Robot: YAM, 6 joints.
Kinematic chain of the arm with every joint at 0, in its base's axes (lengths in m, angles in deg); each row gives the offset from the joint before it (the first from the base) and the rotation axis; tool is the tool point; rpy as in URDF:
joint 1: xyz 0 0 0.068 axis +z
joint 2: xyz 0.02 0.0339 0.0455 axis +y
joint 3: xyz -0.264 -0.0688 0 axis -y
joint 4: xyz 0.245 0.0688 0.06 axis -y
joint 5: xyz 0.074 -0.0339 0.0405 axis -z
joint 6: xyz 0.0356 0 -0.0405 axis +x
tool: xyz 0 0 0 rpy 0 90 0
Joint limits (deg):
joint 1: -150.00..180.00
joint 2: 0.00..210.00
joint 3: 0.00..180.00
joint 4: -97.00..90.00
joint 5: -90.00..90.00
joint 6: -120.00..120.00
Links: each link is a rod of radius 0.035 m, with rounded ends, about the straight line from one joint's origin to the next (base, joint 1, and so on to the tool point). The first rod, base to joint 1, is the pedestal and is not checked.
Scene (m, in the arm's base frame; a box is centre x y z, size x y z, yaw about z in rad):
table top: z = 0
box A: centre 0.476 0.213 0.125 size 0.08 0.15 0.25 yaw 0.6
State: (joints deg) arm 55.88 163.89 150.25 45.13 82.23 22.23
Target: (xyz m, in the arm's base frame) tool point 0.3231 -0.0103 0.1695
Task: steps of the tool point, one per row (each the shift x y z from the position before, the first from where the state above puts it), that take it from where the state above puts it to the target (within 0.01 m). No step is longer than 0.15 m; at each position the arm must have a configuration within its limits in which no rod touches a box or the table.
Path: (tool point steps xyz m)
1: 0.0607 -0.0868 0.0687
2: 0.0294 -0.1020 0.0595
3: -0.0039 -0.1051 0.0465
4: 0.0006 -0.0385 -0.0492
5: -0.0124 -0.0406 -0.0496
6: -0.0256 -0.0400 -0.0483
7: -0.0382 -0.0370 -0.0455
8: -0.0494 -0.0315 -0.0411

